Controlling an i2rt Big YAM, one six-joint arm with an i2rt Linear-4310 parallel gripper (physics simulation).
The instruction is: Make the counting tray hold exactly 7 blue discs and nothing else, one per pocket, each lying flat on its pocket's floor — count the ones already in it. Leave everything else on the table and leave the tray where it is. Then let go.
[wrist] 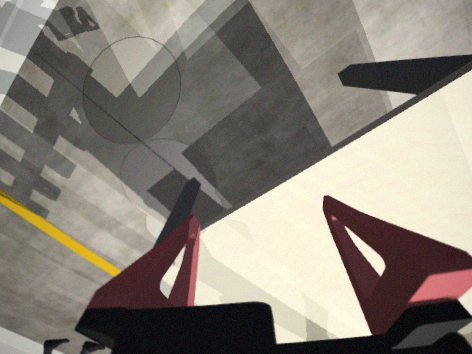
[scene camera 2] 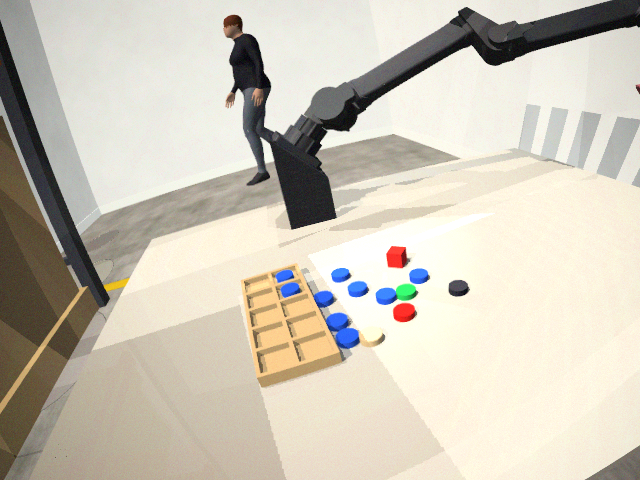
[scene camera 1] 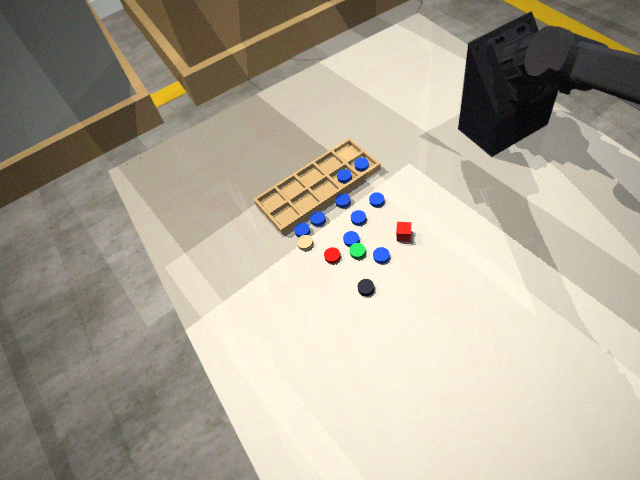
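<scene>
The wooden counting tray (scene camera 1: 268, 215) (scene camera 2: 299, 370) has two rows of five pockets. Two blue discs, one (scene camera 1: 361, 163) (scene camera 2: 284, 275) in an end pocket and one (scene camera 1: 344, 175) (scene camera 2: 290, 289) in the pocket beside it, lie in the same row; the other pockets look empty. Several blue discs lie loose on the table: three, such as this disc (scene camera 1: 317, 218) (scene camera 2: 337, 321), close along the tray's long side, others farther out, such as this disc (scene camera 1: 381, 255) (scene camera 2: 418, 275). My gripper (wrist: 258, 211) is open and empty, well away from tray and discs, which do not show in the wrist view.
A tan disc (scene camera 1: 305, 242) (scene camera 2: 371, 336), red disc (scene camera 1: 331, 255) (scene camera 2: 403, 312), green disc (scene camera 1: 357, 251) (scene camera 2: 405, 291), black disc (scene camera 1: 366, 287) (scene camera 2: 458, 287) and red cube (scene camera 1: 403, 231) (scene camera 2: 396, 257) lie on the table. The green disc is very close to a blue one. A person (scene camera 2: 249, 67) stands behind.
</scene>
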